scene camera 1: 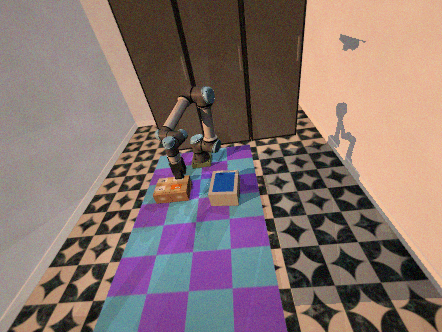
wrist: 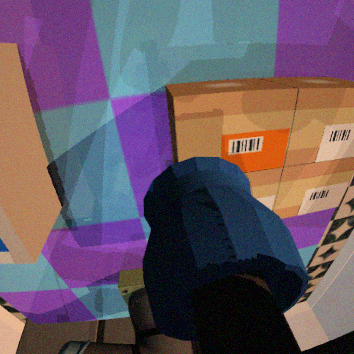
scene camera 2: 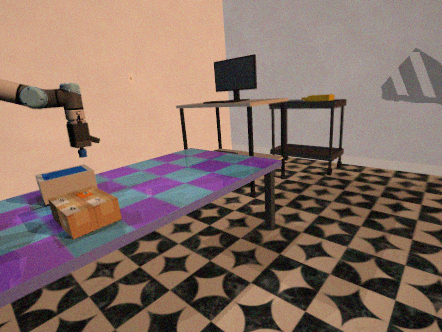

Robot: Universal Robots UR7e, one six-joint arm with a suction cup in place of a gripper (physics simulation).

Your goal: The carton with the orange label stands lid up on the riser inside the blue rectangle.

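Places are measured from the arm's base along level axes (x ahead, y left, z up), in metres.
Pixels of known places: hand at its tool point: (scene camera 1: 182,177) (wrist: 198,206) (scene camera 2: 83,156); arm's base at its link origin: (scene camera 1: 201,157).
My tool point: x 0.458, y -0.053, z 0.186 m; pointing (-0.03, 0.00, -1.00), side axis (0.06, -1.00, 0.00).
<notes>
Ahead of a thing's pixels: the offset from my tool point to its top centre. Level surfaces: height alone.
The carton with the orange label @[dx -0.036, dy -0.073, dz -0.140 m] (scene camera 1: 176,187) (scene camera 2: 86,193) (wrist: 272,152) stands label up on the table, in a tight block with other cartons that bear white labels. It is at the block's corner on the riser's side. The riser @[dx -0.034, dy +0.278, dz -0.113 m] (scene camera 1: 224,198) (scene camera 2: 70,186) (wrist: 30,165) is a pale box beside the block, a gap apart. The blue rectangle @[dx -0.034, dy +0.278, dz -0.113 m] (scene camera 1: 225,182) (scene camera 2: 65,173) (wrist: 2,246) is on its top, with nothing standing on it. My gripper (scene camera 2: 83,153) (wrist: 200,182), a blue suction cup, is open and bears nothing. It hangs above the cartons, apart from them, and hides part of the block in the wrist view.
The table @[dz -0.234 m] (scene camera 1: 211,270) (scene camera 2: 170,200) has a purple and teal checked top. A tall dark cabinet (scene camera 1: 215,60) stands behind the arm. In scene camera 2, a desk (scene camera 2: 200,105) with a monitor (scene camera 2: 235,75) and a dark cart (scene camera 2: 305,104) with a yellow object (scene camera 2: 320,98) stand beyond the table.
</notes>
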